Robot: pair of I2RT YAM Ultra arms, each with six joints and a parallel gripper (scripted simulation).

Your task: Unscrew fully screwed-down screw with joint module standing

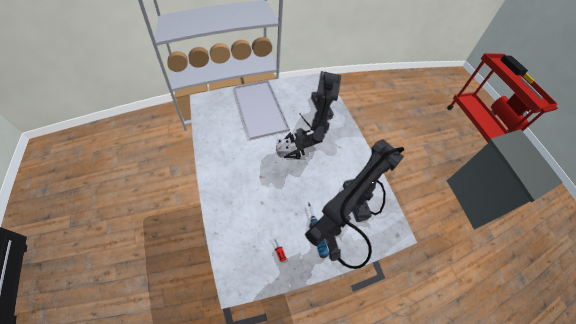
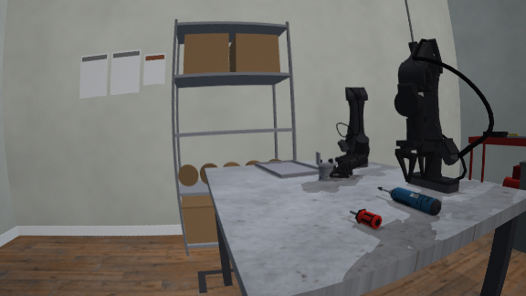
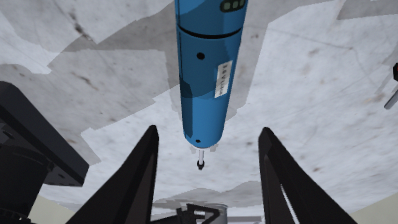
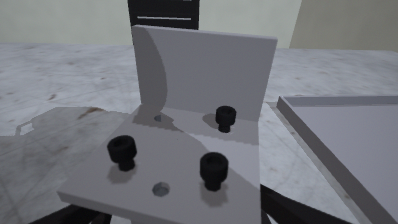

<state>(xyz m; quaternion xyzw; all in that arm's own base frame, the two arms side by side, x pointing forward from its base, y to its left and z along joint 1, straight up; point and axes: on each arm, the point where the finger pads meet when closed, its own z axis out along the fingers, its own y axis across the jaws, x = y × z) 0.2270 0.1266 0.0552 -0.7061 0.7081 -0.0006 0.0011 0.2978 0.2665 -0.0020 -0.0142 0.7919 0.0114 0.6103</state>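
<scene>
Right now the joint module is right at my right hand. The rest, counted from my right hand: screw (60 mm behind, 300 mm to the left); then grey bracket (50 mm above); then bit (60 mm behind, 330 mm to the left).
</scene>
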